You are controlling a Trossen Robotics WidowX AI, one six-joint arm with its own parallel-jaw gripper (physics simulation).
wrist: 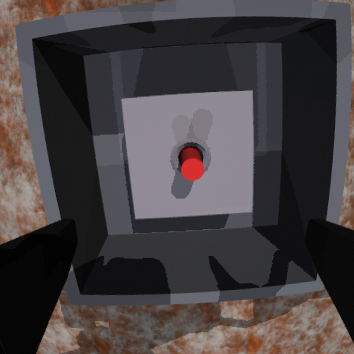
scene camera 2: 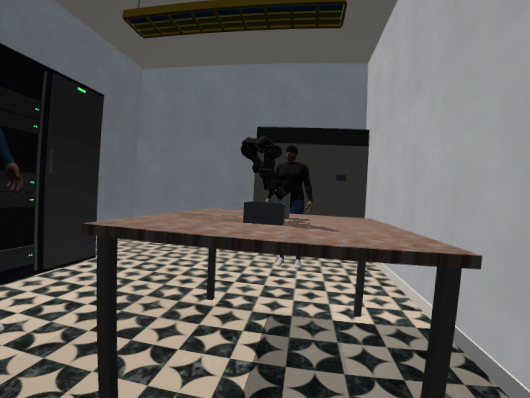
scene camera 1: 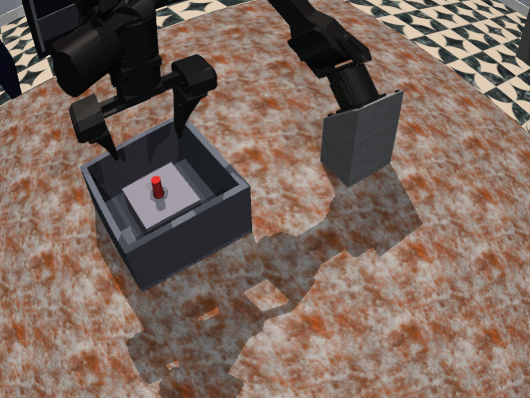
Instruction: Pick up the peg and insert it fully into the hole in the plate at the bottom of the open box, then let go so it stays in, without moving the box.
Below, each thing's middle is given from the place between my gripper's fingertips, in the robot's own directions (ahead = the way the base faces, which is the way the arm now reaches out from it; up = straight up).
The dark grey box (scene camera 1: 224,216) is 11 cm below my hand.
